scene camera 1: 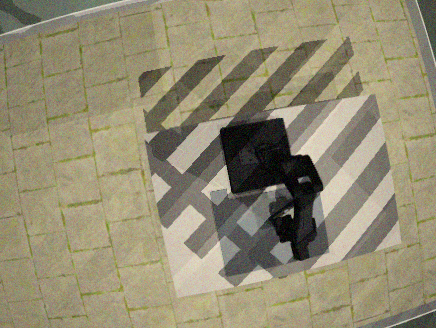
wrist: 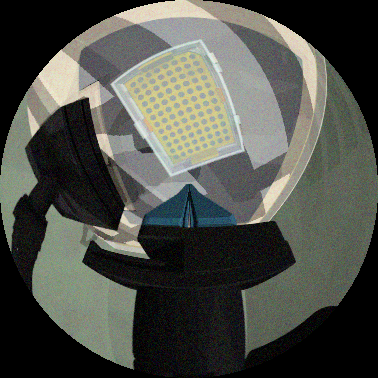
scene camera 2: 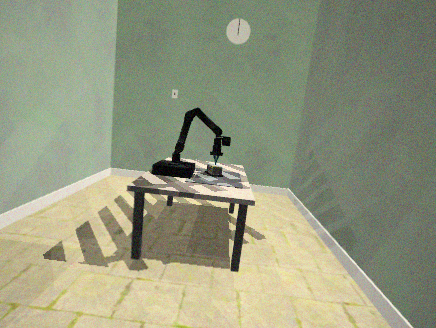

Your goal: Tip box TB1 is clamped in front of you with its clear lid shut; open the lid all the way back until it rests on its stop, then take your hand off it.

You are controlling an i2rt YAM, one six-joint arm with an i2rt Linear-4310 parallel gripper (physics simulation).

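Frame: origin at the arm's base, x down, y left, z ahead, level; centimetres.
Seen in the pictures: gripper, fingertip midpoint: (scene camera 1: 276, 225) (wrist: 188, 188) (scene camera 2: 215, 164); arm's base, origin of the base link: (scene camera 1: 262, 154) (wrist: 51, 182) (scene camera 2: 175, 163).
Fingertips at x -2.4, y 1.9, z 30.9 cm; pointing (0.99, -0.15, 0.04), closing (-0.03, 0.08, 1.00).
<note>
Offsets run from my fingertips to a thing's top centre. "spot": to the spot under its first point. Level surfaces: height alone.
Tip box TB1 @[dx +1.4, dy +7.7, dz -1.1 cm] (scene camera 2: 214, 170) (wrist: 180, 107) stands on the grey mat @[dx +9.1 cm] (scene camera 1: 235, 267) (wrist: 267, 95). Its yellow perforated rack shows through the clear lid @[spot: dx +1.4, dy +3.9, dz +1.6 cm] (wrist: 207, 150), which looks shut, lying flat over the box with a pale rim. Small tabs show along two sides. In scene camera 1 the arm hides most of the box. My gripper (scene camera 2: 216, 163) (wrist: 188, 188) points down with its blue fingers shut together and nothing between them. In the wrist view the tips are just off the box's near corner and edge; in scene camera 2 they are above the box. Contact is not visible.
The arm's black base (scene camera 1: 255, 157) (scene camera 2: 173, 168) (wrist: 75, 160) stands on the table @[dx +9.4 cm] (scene camera 1: 187, 282) (scene camera 2: 190, 193), beside the mat. Striped shadows cross the table and floor. A clock (scene camera 2: 238, 31) hangs on the green wall.
</note>
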